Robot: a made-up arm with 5 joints. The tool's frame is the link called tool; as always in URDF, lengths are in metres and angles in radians. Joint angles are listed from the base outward.
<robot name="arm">
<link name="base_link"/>
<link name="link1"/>
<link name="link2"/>
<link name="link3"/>
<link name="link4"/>
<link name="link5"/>
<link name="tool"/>
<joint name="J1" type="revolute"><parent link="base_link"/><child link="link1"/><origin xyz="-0.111 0.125 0.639" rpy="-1.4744 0.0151 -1.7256"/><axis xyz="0 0 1"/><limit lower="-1.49" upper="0.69"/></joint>
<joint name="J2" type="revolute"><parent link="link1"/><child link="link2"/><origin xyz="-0.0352 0.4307 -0.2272" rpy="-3.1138 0.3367 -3.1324"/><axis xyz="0 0 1"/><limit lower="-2.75" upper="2.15"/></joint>
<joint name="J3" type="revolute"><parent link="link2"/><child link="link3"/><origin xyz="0.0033 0.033 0.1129" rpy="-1.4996 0.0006 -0.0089"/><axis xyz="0 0 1"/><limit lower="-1.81" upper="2.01"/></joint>
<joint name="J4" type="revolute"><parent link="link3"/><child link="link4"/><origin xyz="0.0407 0.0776 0.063" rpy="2.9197 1.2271 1.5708"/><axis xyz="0 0 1"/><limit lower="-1.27" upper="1.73"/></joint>
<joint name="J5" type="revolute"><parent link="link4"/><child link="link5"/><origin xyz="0.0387 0.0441 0.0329" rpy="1.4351 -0.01 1.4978"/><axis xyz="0 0 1"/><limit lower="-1.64" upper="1.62"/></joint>
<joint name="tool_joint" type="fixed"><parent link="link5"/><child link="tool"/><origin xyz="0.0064 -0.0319 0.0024" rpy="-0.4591 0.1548 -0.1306"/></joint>
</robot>
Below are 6 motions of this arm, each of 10 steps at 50 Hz.
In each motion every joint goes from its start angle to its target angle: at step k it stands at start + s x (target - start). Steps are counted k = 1, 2, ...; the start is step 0. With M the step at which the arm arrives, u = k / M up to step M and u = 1 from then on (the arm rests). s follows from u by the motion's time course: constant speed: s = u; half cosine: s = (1 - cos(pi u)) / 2; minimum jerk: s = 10 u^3 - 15 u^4 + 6 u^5.
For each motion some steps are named. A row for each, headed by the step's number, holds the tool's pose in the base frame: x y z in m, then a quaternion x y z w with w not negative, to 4 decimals.
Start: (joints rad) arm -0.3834 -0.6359 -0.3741 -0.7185 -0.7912
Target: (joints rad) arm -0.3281 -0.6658 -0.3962 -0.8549 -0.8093
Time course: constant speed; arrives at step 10
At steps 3, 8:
3: -0.3708 0.1083 0.1741 0.2925 0.0255 0.3720 0.8806
8: -0.3691 0.1182 0.1723 0.3406 0.0176 0.3613 0.8678

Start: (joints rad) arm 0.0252 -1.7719 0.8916 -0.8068 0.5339
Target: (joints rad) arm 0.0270 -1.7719 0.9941 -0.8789 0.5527
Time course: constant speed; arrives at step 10
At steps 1, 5, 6, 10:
1: -0.2979 0.2389 0.1562 0.6677 -0.3553 -0.0428 0.6528
5: -0.3012 0.2389 0.1509 0.6620 -0.3442 -0.0643 0.6626
6: -0.3020 0.2389 0.1496 0.6605 -0.3415 -0.0696 0.6651
10: -0.3056 0.2388 0.1445 0.6536 -0.3304 -0.0908 0.6748

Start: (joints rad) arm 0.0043 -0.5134 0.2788 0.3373 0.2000
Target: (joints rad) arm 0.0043 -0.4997 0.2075 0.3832 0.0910
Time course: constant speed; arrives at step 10
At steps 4, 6, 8, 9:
4: -0.3010 0.3106 0.1554 -0.0248 -0.0338 0.6935 0.7192
6: -0.3024 0.3116 0.1553 -0.0321 -0.0290 0.6926 0.7200
8: -0.3039 0.3125 0.1552 -0.0395 -0.0243 0.6915 0.7209
9: -0.3047 0.3129 0.1551 -0.0433 -0.0221 0.6909 0.7213

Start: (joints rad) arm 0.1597 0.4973 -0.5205 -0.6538 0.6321
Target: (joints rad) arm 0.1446 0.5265 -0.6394 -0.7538 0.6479
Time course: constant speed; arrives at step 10
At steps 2, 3, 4, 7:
2: -0.3492 0.3454 0.1323 0.0150 -0.2146 0.8907 0.4004
3: -0.3502 0.3444 0.1321 0.0195 -0.2149 0.8920 0.3973
4: -0.3512 0.3434 0.1318 0.0240 -0.2151 0.8932 0.3942
7: -0.3542 0.3402 0.1310 0.0379 -0.2156 0.8966 0.3850

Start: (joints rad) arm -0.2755 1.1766 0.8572 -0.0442 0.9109
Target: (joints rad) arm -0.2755 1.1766 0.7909 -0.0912 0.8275
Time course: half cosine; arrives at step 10
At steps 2, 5, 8, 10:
2: -0.2661 0.0259 0.1761 -0.6319 0.2788 0.5396 0.4815
5: -0.2670 0.0272 0.1743 -0.6343 0.2712 0.5384 0.4840
8: -0.2679 0.0284 0.1725 -0.6363 0.2635 0.5372 0.4868
10: -0.2681 0.0287 0.1721 -0.6368 0.2617 0.5370 0.4875

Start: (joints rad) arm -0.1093 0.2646 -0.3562 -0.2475 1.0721
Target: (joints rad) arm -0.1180 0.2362 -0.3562 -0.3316 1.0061
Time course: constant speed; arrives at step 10
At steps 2, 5, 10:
2: -0.3755 0.2456 0.1030 -0.0319 -0.1029 0.9706 0.2154
5: -0.3743 0.2442 0.1055 -0.0296 -0.1141 0.9661 0.2297
10: -0.3724 0.2417 0.1096 -0.0250 -0.1322 0.9579 0.2536

